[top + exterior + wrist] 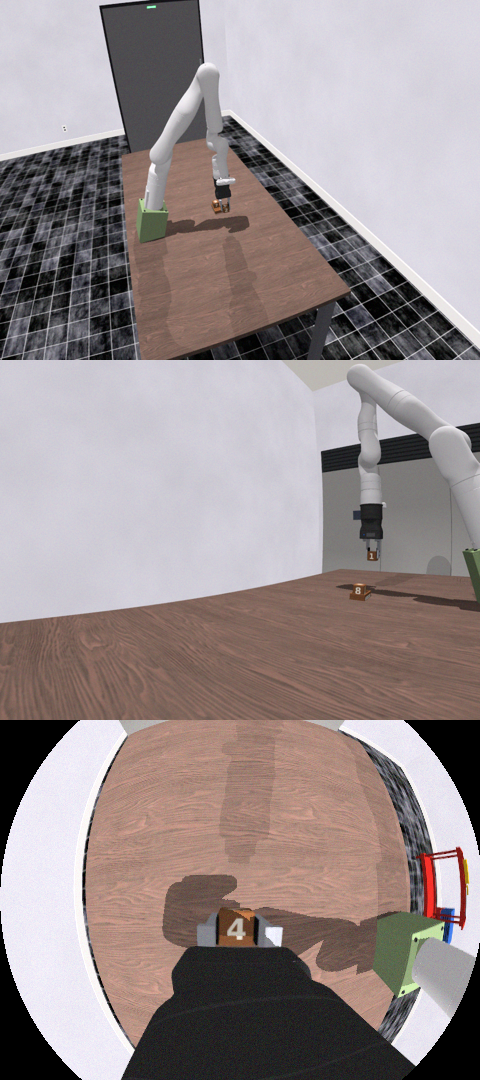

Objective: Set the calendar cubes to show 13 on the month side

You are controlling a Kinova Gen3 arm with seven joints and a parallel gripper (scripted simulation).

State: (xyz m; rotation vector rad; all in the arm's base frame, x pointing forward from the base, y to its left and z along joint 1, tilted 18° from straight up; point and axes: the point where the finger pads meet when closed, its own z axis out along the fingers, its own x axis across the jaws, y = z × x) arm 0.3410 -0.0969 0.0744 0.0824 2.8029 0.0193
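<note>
My gripper is now 160 mm to the right of the calendar tray, 120 mm above it and 10 mm past it. Round my hand: brown number cube 10 mm below.
</note>
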